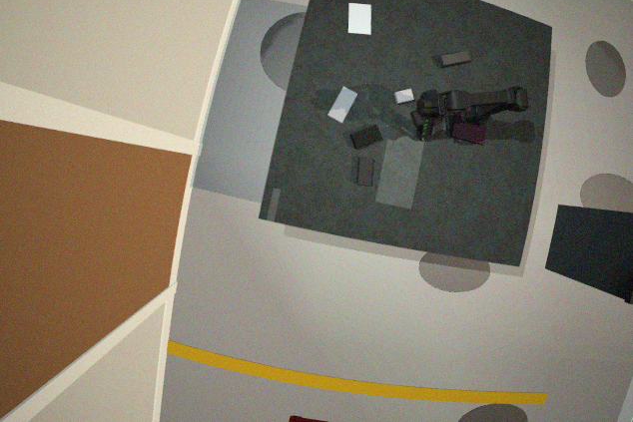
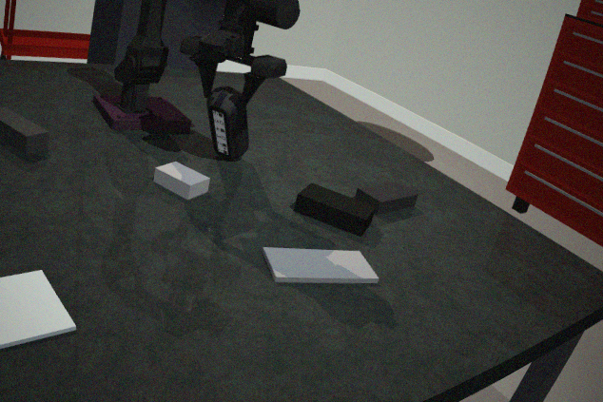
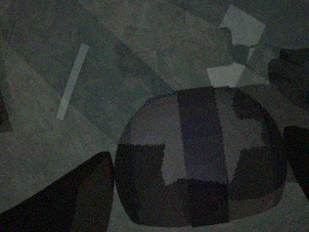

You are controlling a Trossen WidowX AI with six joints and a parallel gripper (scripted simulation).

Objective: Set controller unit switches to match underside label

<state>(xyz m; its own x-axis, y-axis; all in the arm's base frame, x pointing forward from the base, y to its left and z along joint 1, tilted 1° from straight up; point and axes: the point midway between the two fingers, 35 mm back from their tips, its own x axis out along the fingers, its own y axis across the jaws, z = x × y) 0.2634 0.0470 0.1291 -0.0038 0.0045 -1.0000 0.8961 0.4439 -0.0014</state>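
Right now my gripper tip is 110 mm above the light grey block, 100 mm to the left of it and 70 mm short of it. From my gripper tip the other things lie so: dark block (230 mm ahead, 100 mm to the left, 100 mm below); then dark grey block (320 mm to the right, 180 mm behind, 100 mm below); then white sheet (460 mm to the right, 290 mm ahead, 120 mm below).
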